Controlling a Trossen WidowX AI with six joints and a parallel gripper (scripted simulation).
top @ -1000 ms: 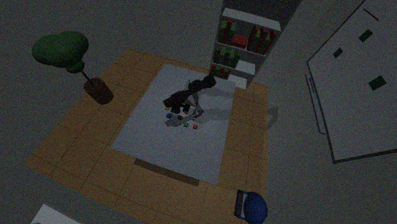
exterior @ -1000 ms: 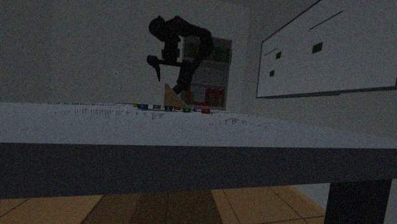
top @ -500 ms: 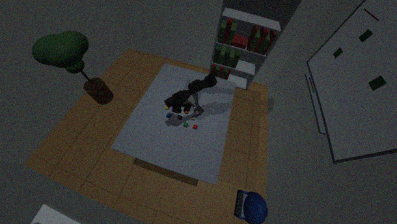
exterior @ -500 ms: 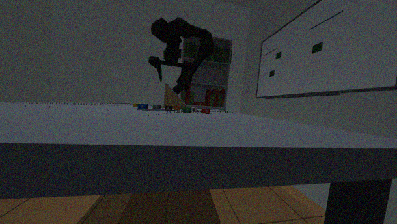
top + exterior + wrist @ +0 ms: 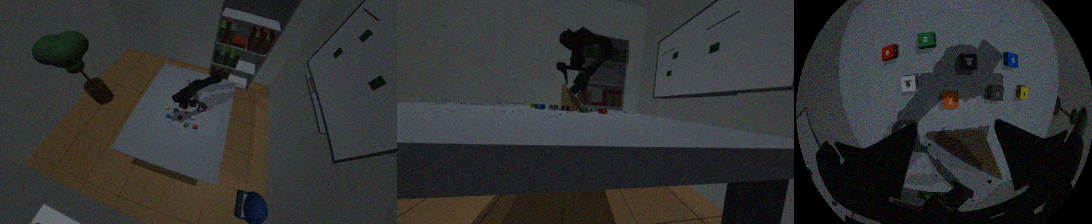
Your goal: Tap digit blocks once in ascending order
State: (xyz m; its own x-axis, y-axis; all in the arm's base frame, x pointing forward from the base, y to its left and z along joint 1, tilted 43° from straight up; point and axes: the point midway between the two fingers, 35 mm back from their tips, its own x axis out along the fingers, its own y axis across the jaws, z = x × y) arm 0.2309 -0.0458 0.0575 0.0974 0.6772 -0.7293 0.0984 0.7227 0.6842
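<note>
My gripper tip is now 10 mm past the grey block, 100 mm to the left of it and 120 mm above it. Round my gripper tip: white block (40 mm ahead, 80 mm to the left, 120 mm below); then black block (60 mm ahead, 40 mm to the right, 120 mm below); then orange block (10 mm behind, 120 mm below).
</note>
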